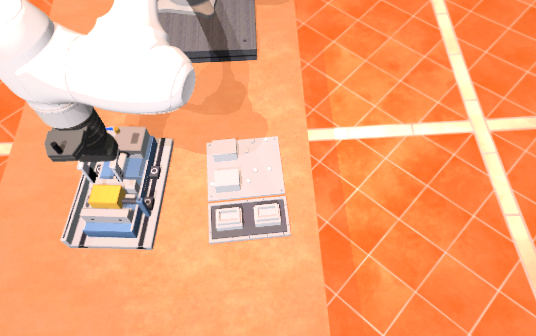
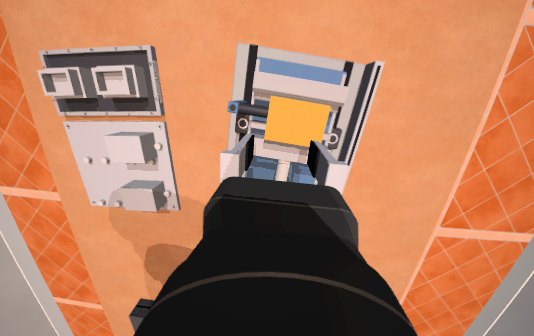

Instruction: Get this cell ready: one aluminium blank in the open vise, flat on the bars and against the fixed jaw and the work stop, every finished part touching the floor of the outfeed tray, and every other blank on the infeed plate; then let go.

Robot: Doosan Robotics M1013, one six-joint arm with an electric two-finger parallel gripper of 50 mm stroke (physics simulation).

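Places are measured from the arm's base along level axes (x back, y right, z up), in metres.
Pixels of known places: gripper, fingertip midpoint: (image 1: 108, 178) (image 2: 281, 149).
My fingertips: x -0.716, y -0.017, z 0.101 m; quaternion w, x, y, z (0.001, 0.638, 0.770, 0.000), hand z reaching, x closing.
Note:
For each thing: its middle in the pictures, then the offset to it from my fingertips. "pt": a spot on its surface instead.
- yellow block at the middle of its body: (image 2: 294, 121) (image 1: 107, 197) dx -0.023, dy +0.009, dz -0.047 m
- work stop at a spot on its surface: (image 2: 250, 109) pt dx -0.022, dy -0.042, dz -0.049 m
- infeed plate at the middle of its body: (image 2: 124, 167) (image 1: 244, 167) dx +0.150, dy -0.258, dz -0.141 m
- outfeed tray at a spot on its surface: (image 2: 90, 75) (image 1: 255, 222) pt dx +0.002, dy -0.313, dz -0.135 m
- grey housing at a spot on its surface: (image 1: 131, 141) pt dx +0.130, dy +0.007, dz -0.049 m
- raised rail at a spot on its surface: (image 2: 367, 110) pt dx -0.059, dy +0.101, dz -0.096 m
A yellow block (image 1: 106, 196) (image 2: 298, 121) lies in the vise between the fixed jaw (image 1: 106, 216) (image 2: 300, 87) and the moving jaw (image 2: 277, 151). The work stop (image 1: 144, 206) (image 2: 250, 109) is at its side; contact cannot be told. My gripper (image 1: 105, 176) (image 2: 281, 149) is open and empty above the vise, on the moving-jaw side of the block. Two silvery blanks (image 1: 225, 149) (image 1: 227, 180) (image 2: 131, 147) (image 2: 142, 196) stand on the infeed plate (image 1: 265, 186) (image 2: 85, 140). Two pocketed finished parts (image 1: 229, 218) (image 1: 267, 213) (image 2: 61, 82) (image 2: 116, 81) are in the outfeed tray (image 1: 248, 220) (image 2: 90, 75).
Small pegs stand on the infeed plate beside the blanks. A grey housing (image 1: 131, 141) with blue and yellow fittings stands at the vise's back end. A raised rail (image 2: 367, 110) runs along one side of the vise base. A dark ribbed plate (image 1: 235, 30) is at the back.

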